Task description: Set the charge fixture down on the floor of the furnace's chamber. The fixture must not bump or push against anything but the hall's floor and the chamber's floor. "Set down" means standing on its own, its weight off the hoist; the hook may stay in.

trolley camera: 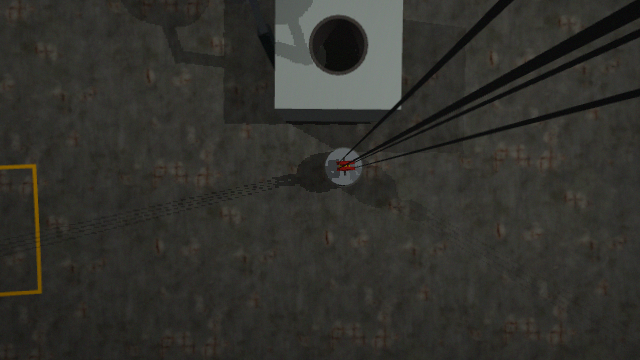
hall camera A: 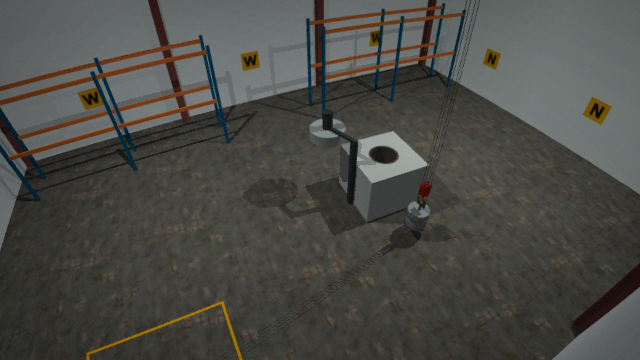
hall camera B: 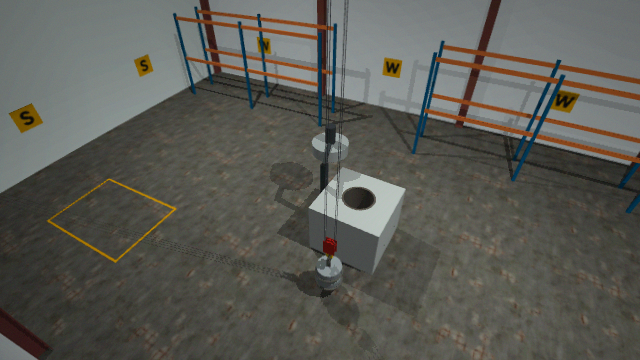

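The charge fixture [hall camera A: 417,219] [hall camera B: 328,279] [trolley camera: 345,180] is a small grey ribbed cylinder, upright and low over the hall floor, outside the furnace. Whether its underside touches the floor I cannot tell. My hook [hall camera A: 421,200] [hall camera B: 328,258] [trolley camera: 345,166], below the red block, is in the fixture's top fitting. The furnace [hall camera A: 397,192] [hall camera B: 337,235] [trolley camera: 300,87] is a white block; the fixture is beside it, with a gap in the trolley view. The round chamber opening [hall camera A: 384,154] [hall camera B: 358,198] [trolley camera: 338,45] in its top is uncovered. The chamber's floor is hidden in shade.
The round lid [hall camera A: 320,135] [hall camera B: 322,151] hangs beside the furnace from a dark arm on a post [hall camera A: 352,175] [hall camera B: 324,175]. Blue and orange racks [hall camera A: 324,65] [hall camera B: 320,75] stand along the W wall. A yellow square outline [hall camera A: 155,327] [hall camera B: 142,194] [trolley camera: 38,230] marks the floor.
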